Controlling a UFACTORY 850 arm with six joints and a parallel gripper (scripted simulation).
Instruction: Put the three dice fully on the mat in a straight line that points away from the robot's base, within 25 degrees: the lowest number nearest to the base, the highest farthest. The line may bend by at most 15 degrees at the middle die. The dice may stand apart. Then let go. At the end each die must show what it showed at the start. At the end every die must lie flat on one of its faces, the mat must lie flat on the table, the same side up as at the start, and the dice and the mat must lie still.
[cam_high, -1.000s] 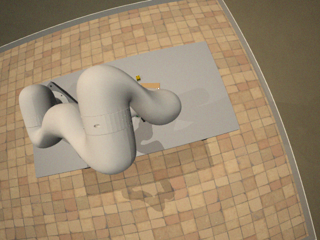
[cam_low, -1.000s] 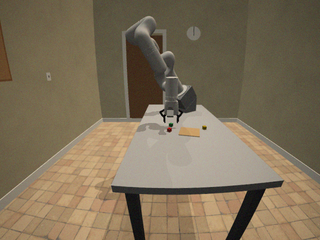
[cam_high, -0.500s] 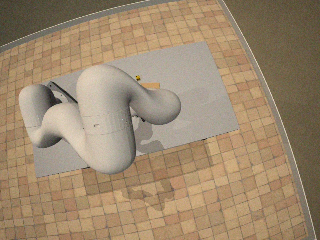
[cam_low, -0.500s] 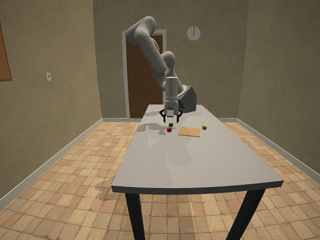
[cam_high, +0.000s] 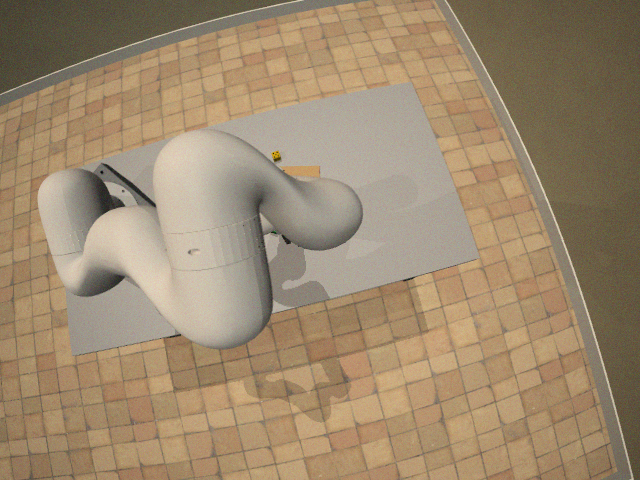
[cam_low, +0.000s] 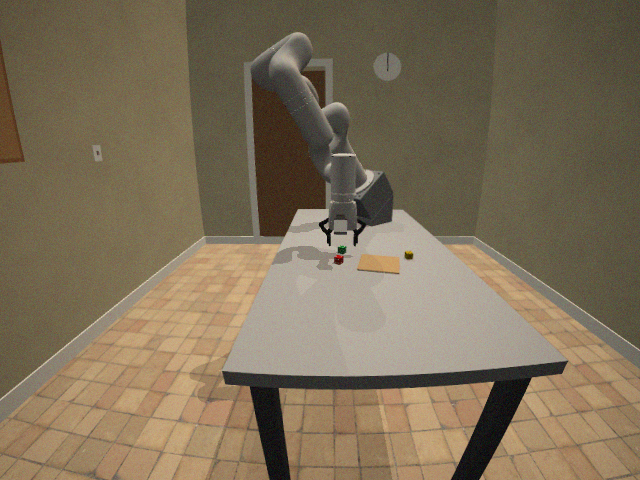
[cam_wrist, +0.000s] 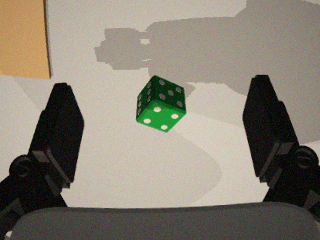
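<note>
My gripper is now 4 cm past the green die and 4 cm above it. Round my hand: red die (6 cm ahead, 4 cm below, 2 cm to the right); then yellow die (25 cm to the left, 4 cm below, 4 cm ahead); then mat (12 cm to the left, 8 cm ahead, 5 cm below).
</note>
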